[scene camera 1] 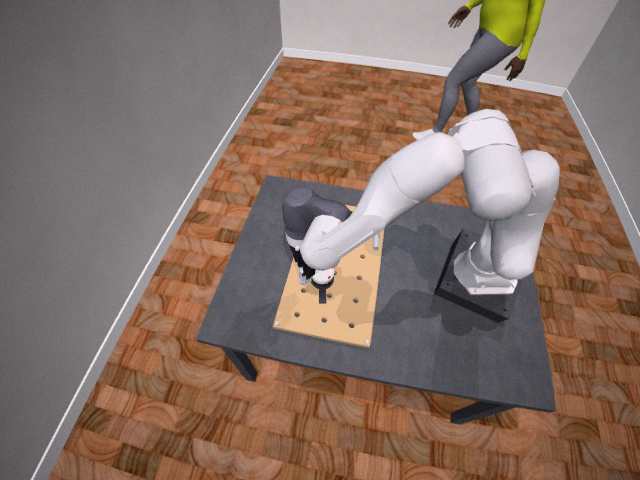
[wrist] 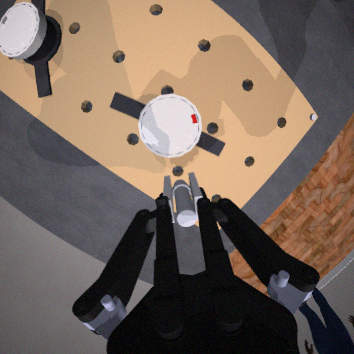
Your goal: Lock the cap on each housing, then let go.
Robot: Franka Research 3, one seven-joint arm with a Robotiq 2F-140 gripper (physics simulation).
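My gripper (scene camera 1: 305,273) (wrist: 179,182) is shut on a grey cylindrical pin (wrist: 185,202), beside the nearer white cap. That round cap (scene camera 1: 323,277) (wrist: 170,126) has a red mark near its rim and sits over a black housing (scene camera 1: 322,295) (wrist: 126,105), whose arms stick out on two sides. The fingertips appear just off the cap's edge in the wrist view; whether anything touches is unclear. A second white cap (wrist: 19,30) sits over another black housing (wrist: 44,82) at the wrist view's upper left. The arm hides that pair in the scene view.
The housings stand on a wooden board (scene camera 1: 338,334) (wrist: 295,107) with several holes and small white corner studs, on a dark grey table (scene camera 1: 413,369). A grey cylinder (scene camera 1: 376,242) lies near the board's far right edge. A person (scene camera 1: 504,23) stands beyond the table.
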